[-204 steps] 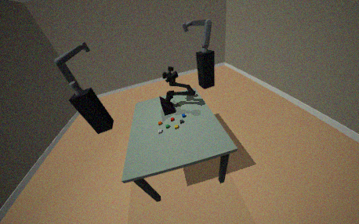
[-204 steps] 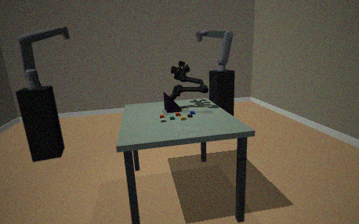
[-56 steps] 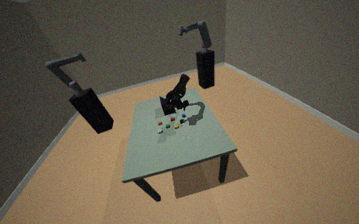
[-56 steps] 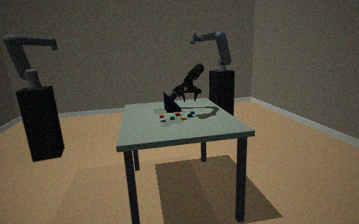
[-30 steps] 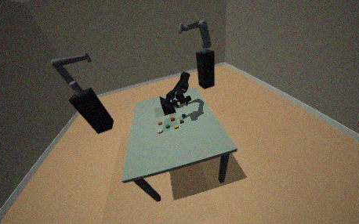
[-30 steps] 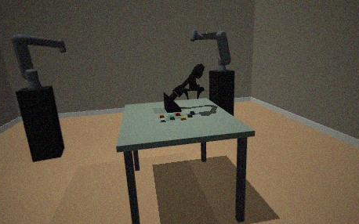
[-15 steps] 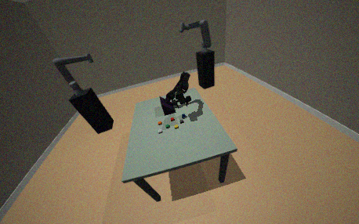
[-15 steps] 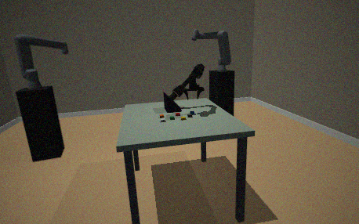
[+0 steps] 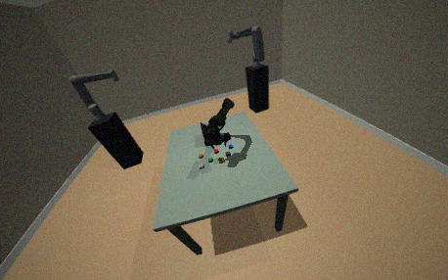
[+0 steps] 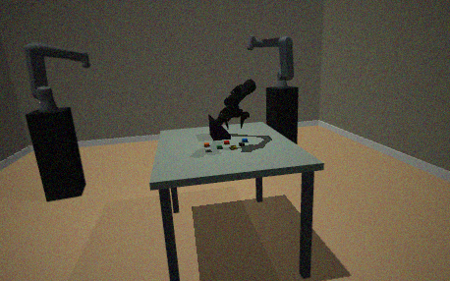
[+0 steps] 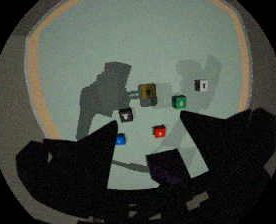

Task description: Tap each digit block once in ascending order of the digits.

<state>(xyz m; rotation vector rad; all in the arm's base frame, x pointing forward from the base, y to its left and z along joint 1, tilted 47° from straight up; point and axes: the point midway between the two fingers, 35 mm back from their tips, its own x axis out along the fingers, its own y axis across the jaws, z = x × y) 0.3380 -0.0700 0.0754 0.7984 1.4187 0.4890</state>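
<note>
The green block lies 12 cm below my gripper tip, 10 cm to the right of it and 4 cm behind it. From my gripper tip the other things lie so: yellow block: 12 cm below, 2 cm to the right, 1 cm ahead; dark block: 12 cm below, 6 cm to the left, 3 cm behind; red block: 12 cm below, 12 cm behind, 2 cm to the right.
</note>
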